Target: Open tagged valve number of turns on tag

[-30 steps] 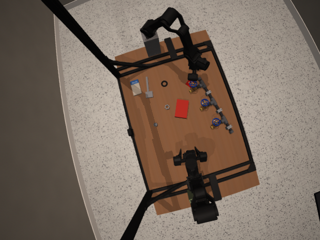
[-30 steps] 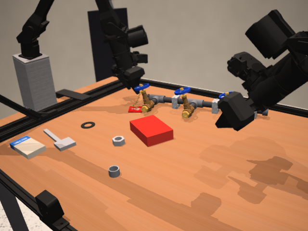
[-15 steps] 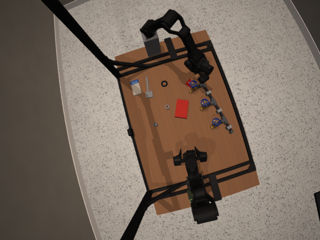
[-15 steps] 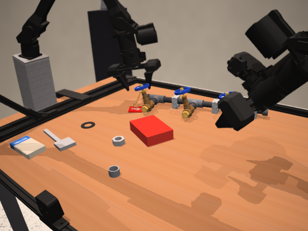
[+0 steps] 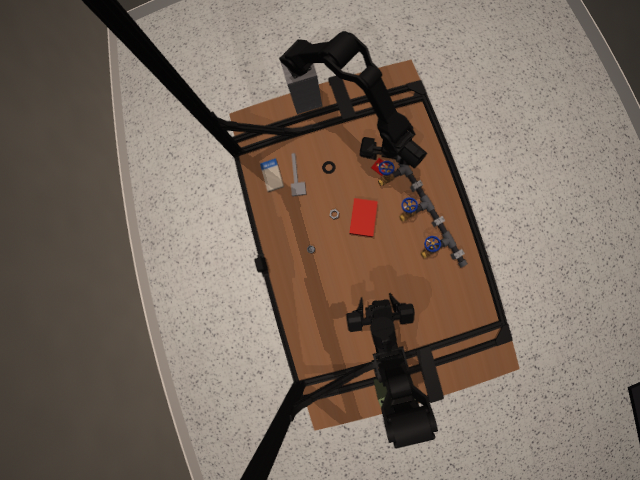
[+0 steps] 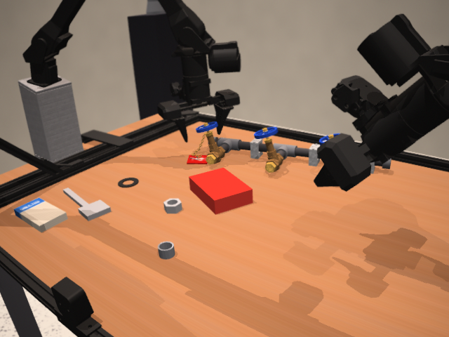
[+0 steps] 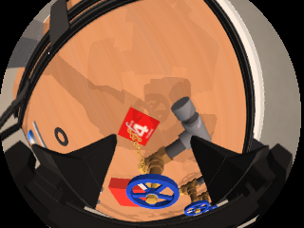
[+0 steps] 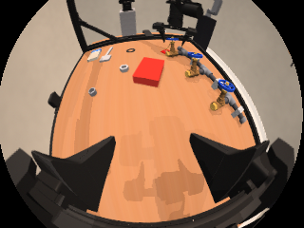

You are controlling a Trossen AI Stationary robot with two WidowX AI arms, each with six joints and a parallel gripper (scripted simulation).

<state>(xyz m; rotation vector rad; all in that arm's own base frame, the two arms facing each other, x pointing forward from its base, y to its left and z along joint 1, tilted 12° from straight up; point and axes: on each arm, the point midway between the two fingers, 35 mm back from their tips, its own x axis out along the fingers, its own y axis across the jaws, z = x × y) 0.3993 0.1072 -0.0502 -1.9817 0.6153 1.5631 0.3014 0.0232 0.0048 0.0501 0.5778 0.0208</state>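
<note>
Now: left hand 8 cm above the red tag, 3 cm past it and 1 cm to the right of it. The rest, counted from my left hand: box: 40 cm behind, 9 cm to the left, 8 cm below; then red block: 16 cm to the right, 13 cm behind, 7 cm below; then grey t-shaped piece: 32 cm behind, 8 cm below, 5 cm to the left.
</note>
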